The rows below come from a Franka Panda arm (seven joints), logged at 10 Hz.
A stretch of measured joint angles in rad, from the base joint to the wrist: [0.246, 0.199, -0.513, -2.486, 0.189, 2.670, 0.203]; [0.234, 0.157, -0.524, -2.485, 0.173, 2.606, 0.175]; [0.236, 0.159, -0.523, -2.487, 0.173, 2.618, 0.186]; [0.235, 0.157, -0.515, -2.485, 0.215, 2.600, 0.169]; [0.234, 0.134, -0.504, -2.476, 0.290, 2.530, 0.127]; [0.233, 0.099, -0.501, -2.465, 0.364, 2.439, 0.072]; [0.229, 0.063, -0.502, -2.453, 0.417, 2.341, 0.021]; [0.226, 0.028, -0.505, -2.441, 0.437, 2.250, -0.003]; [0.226, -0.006, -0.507, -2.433, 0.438, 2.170, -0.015]
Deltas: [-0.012, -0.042, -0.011, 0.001, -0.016, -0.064, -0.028]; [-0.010, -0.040, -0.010, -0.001, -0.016, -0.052, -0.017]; [-0.011, -0.042, -0.002, 0.001, 0.026, -0.070, -0.034]; [-0.012, -0.065, 0.009, 0.010, 0.101, -0.140, -0.076]; [-0.013, -0.100, 0.012, 0.021, 0.175, -0.231, -0.131]; [-0.017, -0.136, 0.011, 0.033, 0.228, -0.329, -0.182]; [-0.020, -0.171, 0.008, 0.045, 0.248, -0.420, -0.206]; [-0.020, -0.205, 0.006, 0.053, 0.249, -0.500, -0.218]
